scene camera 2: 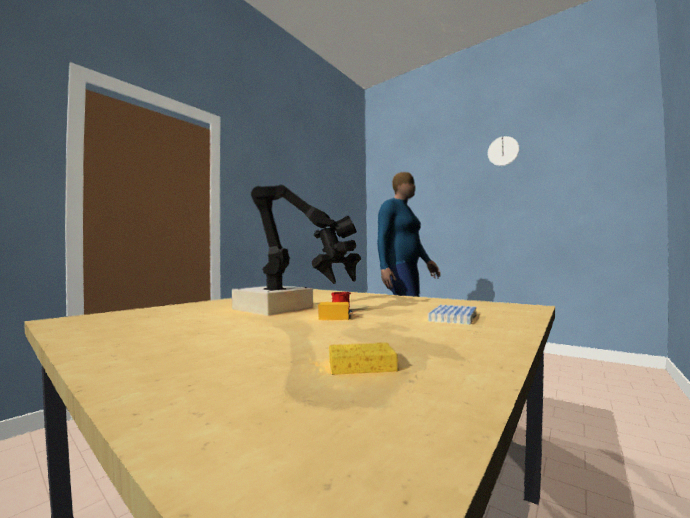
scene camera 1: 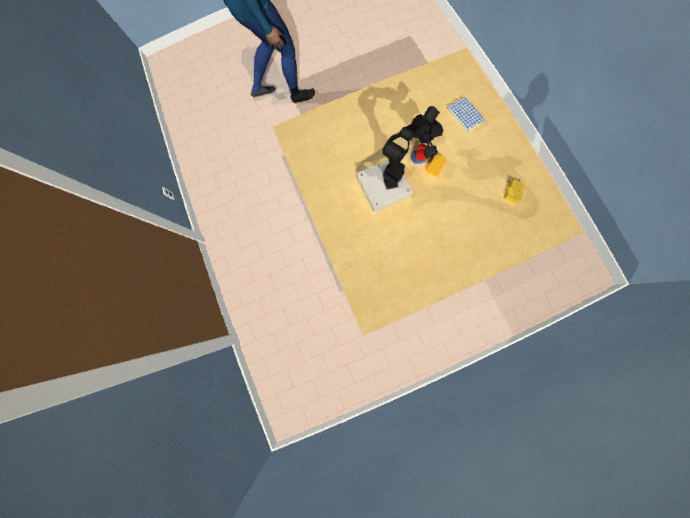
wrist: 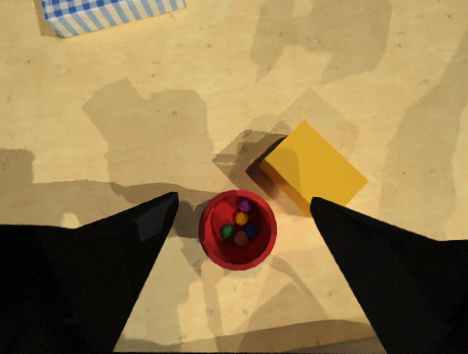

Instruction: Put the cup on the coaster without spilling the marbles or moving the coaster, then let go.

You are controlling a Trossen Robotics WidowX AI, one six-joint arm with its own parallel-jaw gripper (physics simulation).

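Frame: origin at the arm's base, x ahead, y left, z up, level; centimetres.
Seen in the pictures: gripper, between the fingertips: (scene camera 2: 345,282) (scene camera 1: 429,145) (wrist: 245,200); arm's base, origin of its link: (scene camera 2: 274,289) (scene camera 1: 390,182).
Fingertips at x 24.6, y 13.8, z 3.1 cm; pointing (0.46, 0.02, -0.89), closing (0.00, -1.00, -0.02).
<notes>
Pixels of each thing's top centre, then the offset from my fingertips to it.
- red cup, centre of its top: (wrist: 237,229) (scene camera 2: 340,292) (scene camera 1: 423,150) dx -2.6, dy +0.3, dz -3.9 cm
- blue coaster, centre of its top: (scene camera 1: 418,156) dx -3.6, dy +0.4, dz -10.4 cm
- orange block, centre of its top: (wrist: 316,169) (scene camera 2: 333,303) (scene camera 1: 437,163) dx +3.4, dy -7.9, dz -6.2 cm
- yellow sponge, centre of its top: (scene camera 2: 361,349) (scene camera 1: 516,190) dx +40.5, dy -32.4, dz -7.8 cm
- blue-and-white checked block, centre of its top: (scene camera 2: 453,309) (scene camera 1: 466,112) dx +30.2, dy +19.0, dz -8.3 cm
The red cup (scene camera 1: 420,151) (scene camera 2: 341,296) (wrist: 216,216) stands upright. Several coloured marbles (wrist: 241,218) lie inside it, seen from above in the wrist view. The blue coaster (scene camera 1: 415,159) shows as an edge around the cup's base in scene camera 1; the cup hides it in the wrist view, and it cannot be made out in scene camera 2. My gripper (scene camera 2: 343,280) (wrist: 245,200) is open and empty, above the cup. In the wrist view the cup lies between the two finger outlines, with a gap on each side.
An orange block (scene camera 1: 436,165) (scene camera 2: 333,311) (wrist: 317,167) lies close beside the cup. A yellow sponge (scene camera 1: 514,190) (scene camera 2: 363,358) and a blue-and-white checked block (scene camera 1: 465,113) (scene camera 2: 452,314) (wrist: 115,12) lie farther off. A person (scene camera 1: 289,61) (scene camera 2: 401,239) stands beyond the table.
</notes>
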